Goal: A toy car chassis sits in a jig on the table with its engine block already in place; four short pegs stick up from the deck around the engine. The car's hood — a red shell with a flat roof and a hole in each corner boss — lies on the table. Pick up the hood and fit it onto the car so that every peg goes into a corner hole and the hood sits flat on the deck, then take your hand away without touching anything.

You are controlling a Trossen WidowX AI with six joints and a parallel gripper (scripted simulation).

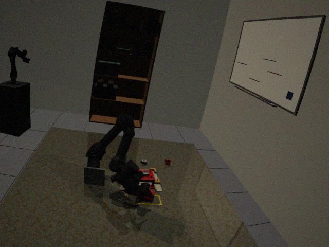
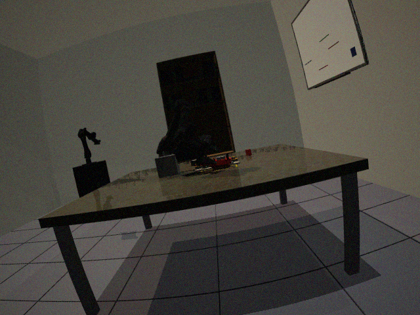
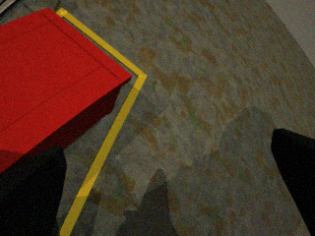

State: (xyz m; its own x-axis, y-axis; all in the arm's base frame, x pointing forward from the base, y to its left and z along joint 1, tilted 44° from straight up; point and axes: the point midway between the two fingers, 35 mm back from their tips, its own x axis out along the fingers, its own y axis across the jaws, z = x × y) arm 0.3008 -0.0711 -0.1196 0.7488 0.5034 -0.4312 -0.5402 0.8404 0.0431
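Right now my gripper tip is 1 cm past the red hood, 7 cm to the right of it and 4 cm above it.
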